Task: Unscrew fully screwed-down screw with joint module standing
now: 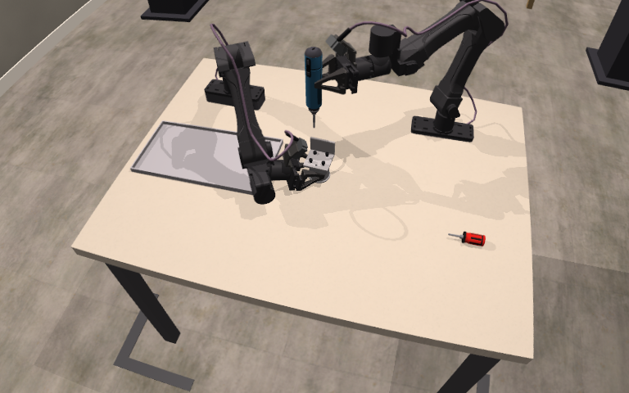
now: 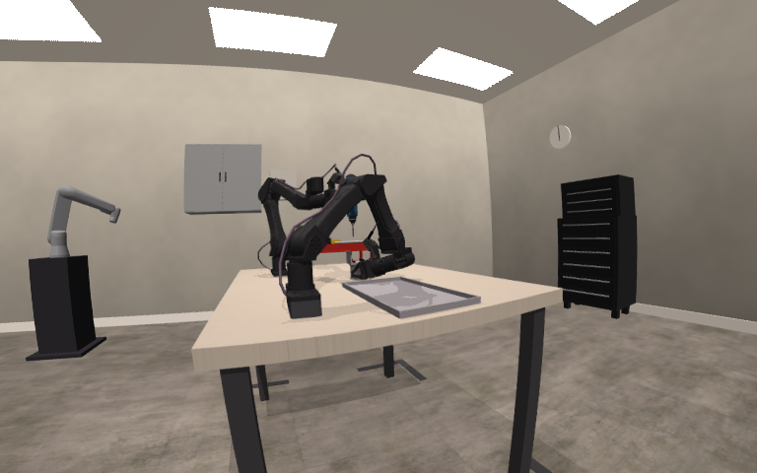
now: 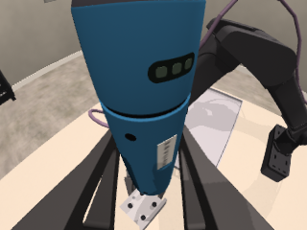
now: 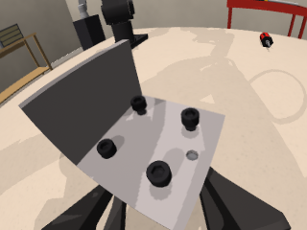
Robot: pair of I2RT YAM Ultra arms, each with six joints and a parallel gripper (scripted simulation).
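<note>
Right now the grey L-shaped bracket is 5 cm above my right hand. The rest, counted from my right hand: shallow grey tray (35 cm to the right, 2 cm below); then small red-handled screwdriver (43 cm to the left, 14 cm ahead, 1 cm below).
</note>
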